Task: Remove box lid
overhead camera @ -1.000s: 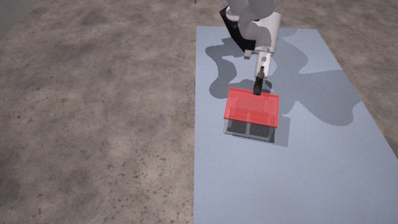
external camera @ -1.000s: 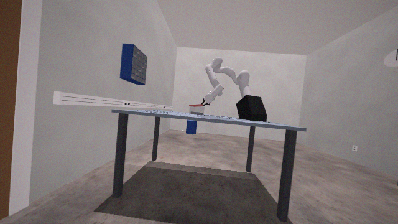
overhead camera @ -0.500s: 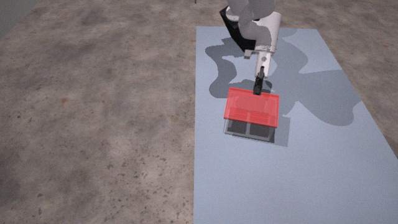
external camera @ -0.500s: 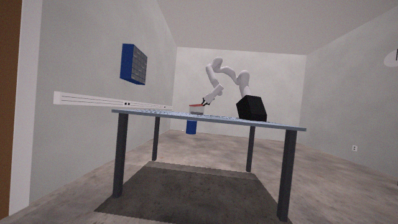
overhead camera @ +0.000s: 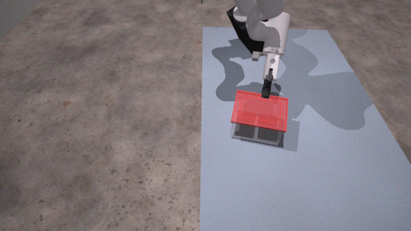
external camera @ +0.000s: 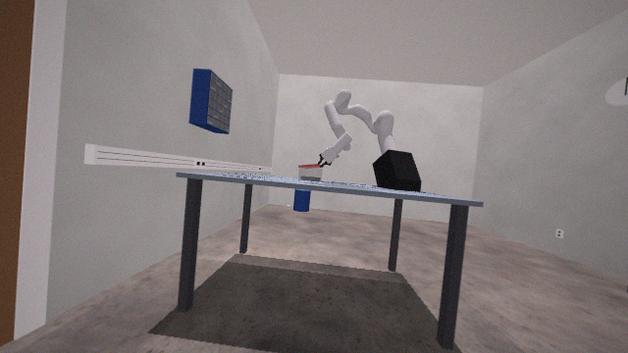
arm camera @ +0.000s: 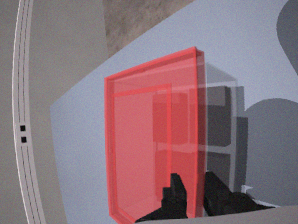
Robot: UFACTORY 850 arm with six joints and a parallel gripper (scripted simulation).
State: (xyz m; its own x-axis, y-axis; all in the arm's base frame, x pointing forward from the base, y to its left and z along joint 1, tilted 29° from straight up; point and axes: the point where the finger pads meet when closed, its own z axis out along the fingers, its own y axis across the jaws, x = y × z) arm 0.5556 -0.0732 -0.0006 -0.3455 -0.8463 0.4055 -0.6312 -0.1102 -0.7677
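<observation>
The red translucent lid is 7 cm ahead of my hand, 4 cm to the right of it and 2 cm below it. The rest, counted from my hand: grey box: 8 cm below, 7 cm ahead, 4 cm to the right.
</observation>
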